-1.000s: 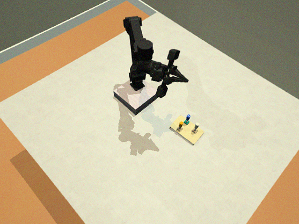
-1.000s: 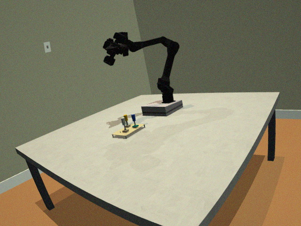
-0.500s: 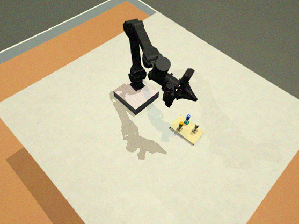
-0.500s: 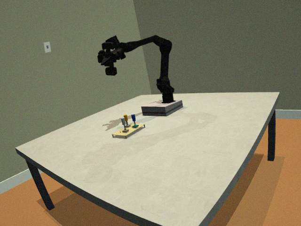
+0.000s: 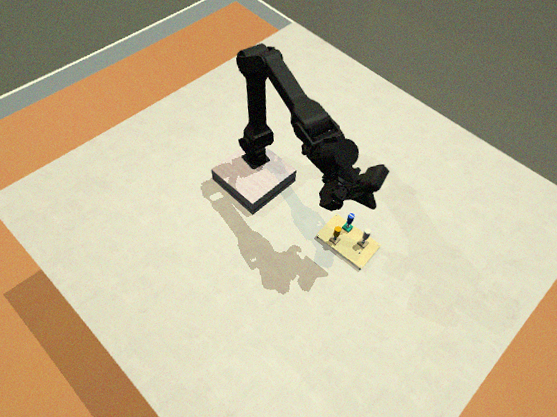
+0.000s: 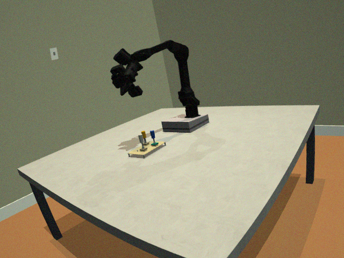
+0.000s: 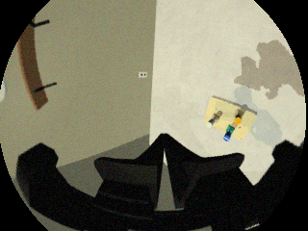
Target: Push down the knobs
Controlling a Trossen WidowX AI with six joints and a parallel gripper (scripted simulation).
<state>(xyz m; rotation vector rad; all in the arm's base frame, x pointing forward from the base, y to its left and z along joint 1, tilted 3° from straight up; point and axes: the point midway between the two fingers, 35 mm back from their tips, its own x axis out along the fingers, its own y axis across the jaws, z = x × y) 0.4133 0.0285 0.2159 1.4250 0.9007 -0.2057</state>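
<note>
The blue knob lies 80 mm behind my gripper tip, 50 mm to the left of it and 200 mm below it. Round my gripper tip: grey knob 20 mm behind, 50 mm to the left, 200 mm below.
</note>
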